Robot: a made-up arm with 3 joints.
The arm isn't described. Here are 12 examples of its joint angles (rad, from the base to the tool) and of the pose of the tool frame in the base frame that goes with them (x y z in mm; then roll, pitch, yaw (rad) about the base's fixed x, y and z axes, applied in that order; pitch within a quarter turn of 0, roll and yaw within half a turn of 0).
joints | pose
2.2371 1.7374 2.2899 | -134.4 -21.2 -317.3 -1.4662 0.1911 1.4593
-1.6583 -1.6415 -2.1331 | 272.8 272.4 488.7 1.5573 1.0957 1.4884
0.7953 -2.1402 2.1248 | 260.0 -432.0 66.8 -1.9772 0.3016 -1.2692
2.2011 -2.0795 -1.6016 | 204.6 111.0 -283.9 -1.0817 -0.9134 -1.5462
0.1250 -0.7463 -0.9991 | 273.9 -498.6 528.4 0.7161 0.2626 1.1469
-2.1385 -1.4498 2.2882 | 276.5 516.3 221.6 1.6385 -0.2884 1.6537
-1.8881 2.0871 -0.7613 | -147.7 435.5 478.6 -1.2723 1.0195 2.3217
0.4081 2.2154 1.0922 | -75.8 -465.8 150.5 2.1551 0.0144 -1.8512
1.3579 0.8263 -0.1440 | -64.0 -602.3 -211.4 1.4204 -0.2985 -0.7931
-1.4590 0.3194 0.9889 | -28.2 487.4 627.5 -1.3687 -1.0150 0.1489
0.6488 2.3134 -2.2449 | -146.2 -456.3 139.1 -2.1434 -0.1058 1.1324
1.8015 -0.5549 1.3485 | 146.2 -442.5 -380.7 2.1002 1.1758 1.0622
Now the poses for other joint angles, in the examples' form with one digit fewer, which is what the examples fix.
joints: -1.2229 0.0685 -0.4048
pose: 104 369 772 -1.199 0.356 0.208
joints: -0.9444 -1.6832 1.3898
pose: 283 61 681 -1.662 -0.764 -1.599
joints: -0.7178 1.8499 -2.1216
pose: -158 -28 673 -2.221 1.221 1.137
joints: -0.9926 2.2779 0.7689
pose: -73 -80 617 -2.419 -1.078 2.977
